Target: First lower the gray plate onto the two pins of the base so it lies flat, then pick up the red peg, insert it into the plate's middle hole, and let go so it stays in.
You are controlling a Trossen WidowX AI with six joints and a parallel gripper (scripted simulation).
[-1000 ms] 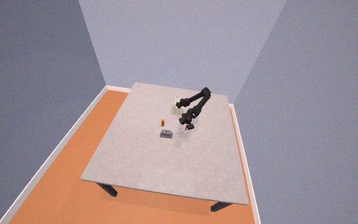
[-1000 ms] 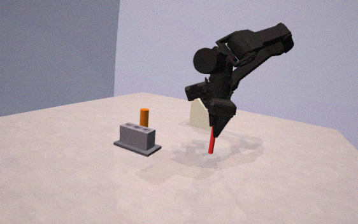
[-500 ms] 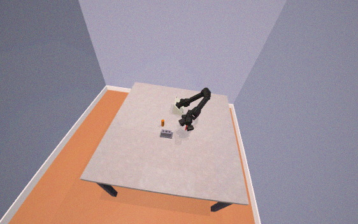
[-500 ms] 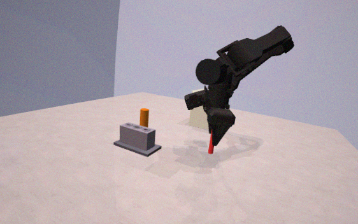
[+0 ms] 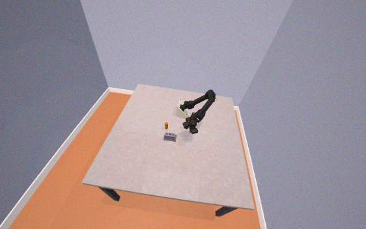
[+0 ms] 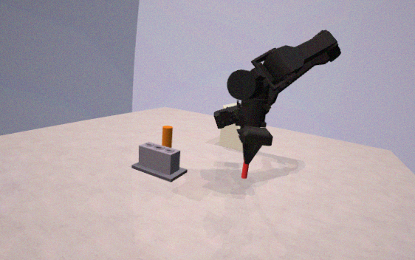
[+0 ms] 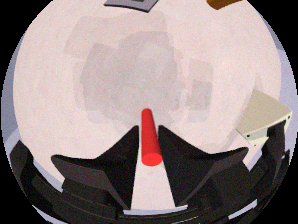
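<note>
Now: gripper tip 180 mm to the left of the gray plate and 110 mm short of it. Also, from my gripper tip: orange cylinder: 250 mm to the right, 10 mm ahead; red peg: right at my gripper tip; dark base: 180 mm to the right, 110 mm ahead, 30 mm below.
</note>
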